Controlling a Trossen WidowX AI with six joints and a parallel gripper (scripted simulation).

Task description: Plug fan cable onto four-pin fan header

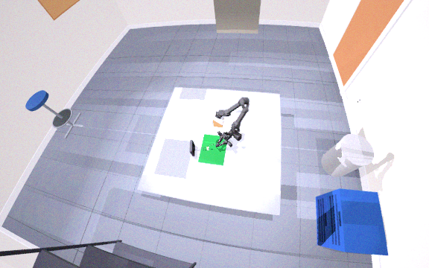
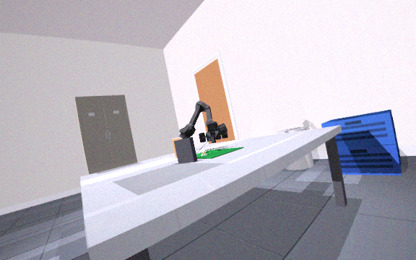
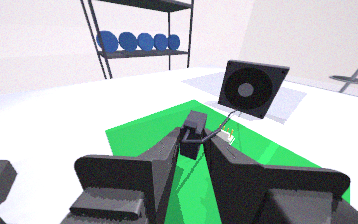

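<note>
Now: the green board 1 cm ahead of my gripper tip, 5 cm to the right of it and 10 cm below it. Round my gripper tip: black fan: 3 cm ahead, 24 cm to the right, 3 cm below; then white four-pin fan header: 11 cm to the right, 8 cm below; then black fan plug: 1 cm to the right, 1 cm below.
</note>
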